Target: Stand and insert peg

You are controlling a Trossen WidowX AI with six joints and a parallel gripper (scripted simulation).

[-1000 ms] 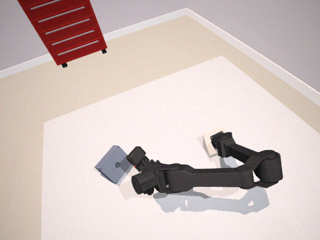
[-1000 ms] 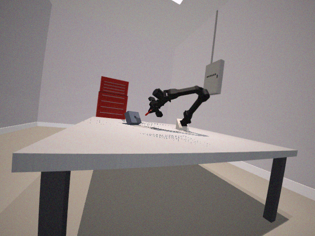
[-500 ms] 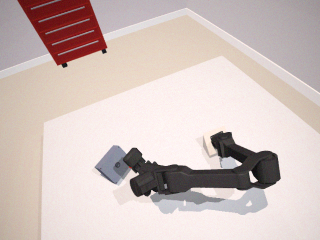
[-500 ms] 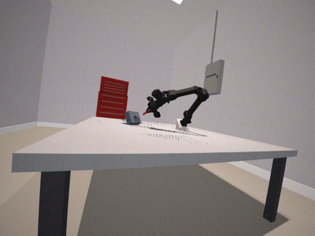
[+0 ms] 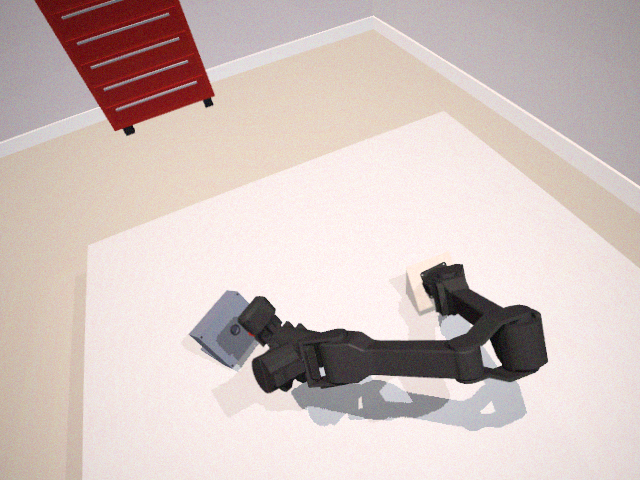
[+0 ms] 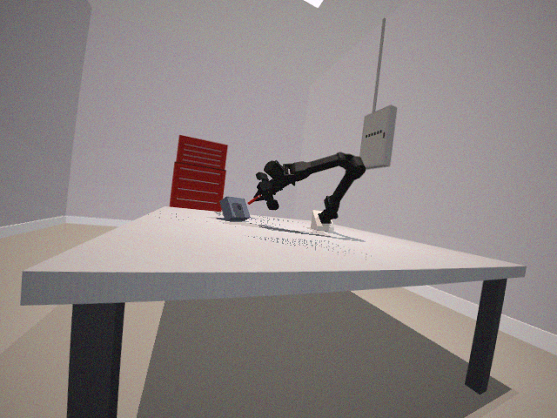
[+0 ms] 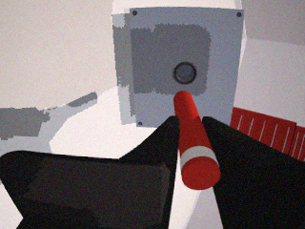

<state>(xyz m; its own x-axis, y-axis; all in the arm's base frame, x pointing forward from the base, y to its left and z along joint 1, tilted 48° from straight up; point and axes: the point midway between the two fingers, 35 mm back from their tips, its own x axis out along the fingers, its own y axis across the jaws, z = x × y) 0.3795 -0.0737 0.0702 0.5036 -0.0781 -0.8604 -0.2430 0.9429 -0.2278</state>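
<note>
Now: the grey-blue sloped panel 70 mm ahead of my gripper tip, 90 mm to the right of it and 60 mm below it. The rest, counted from my gripper tip: red peg: 10 mm behind, 10 mm to the left, 10 mm above.
</note>
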